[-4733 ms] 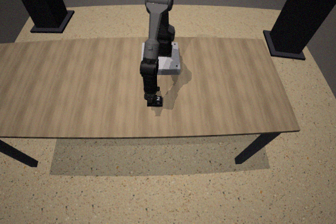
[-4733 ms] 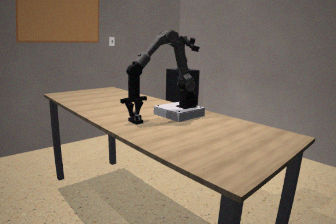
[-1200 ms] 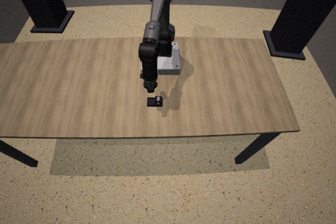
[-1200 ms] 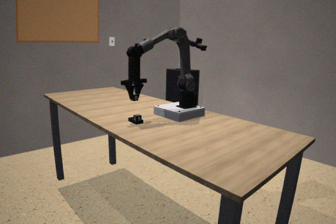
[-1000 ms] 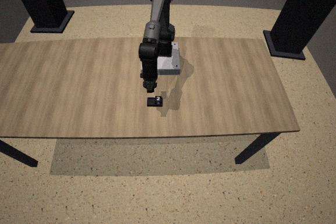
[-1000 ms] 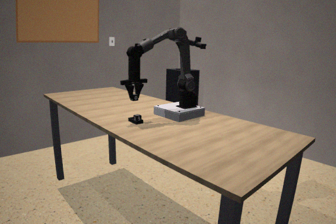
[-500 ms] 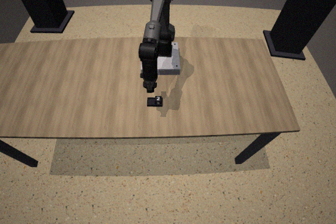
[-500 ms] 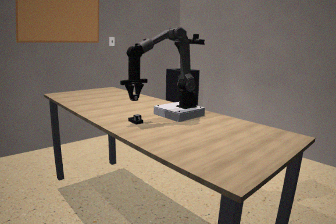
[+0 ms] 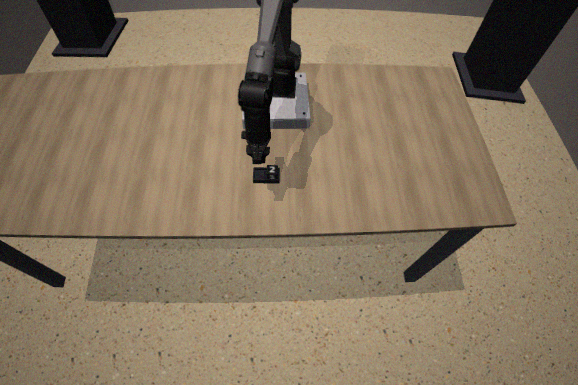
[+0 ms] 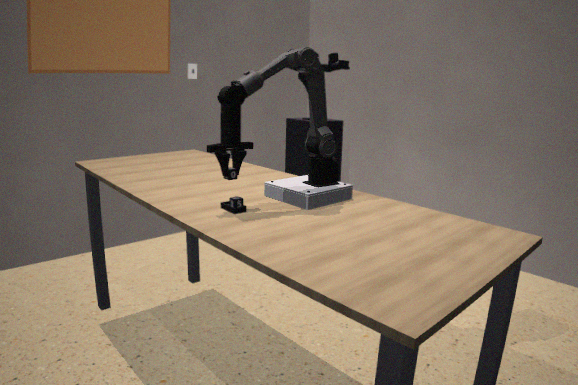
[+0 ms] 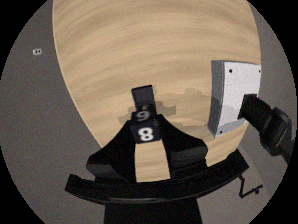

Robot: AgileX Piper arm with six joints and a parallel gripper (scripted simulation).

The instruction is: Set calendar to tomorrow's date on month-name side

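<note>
My hand is 20 mm to the right of the black calendar tray and 100 mm above it.
</note>
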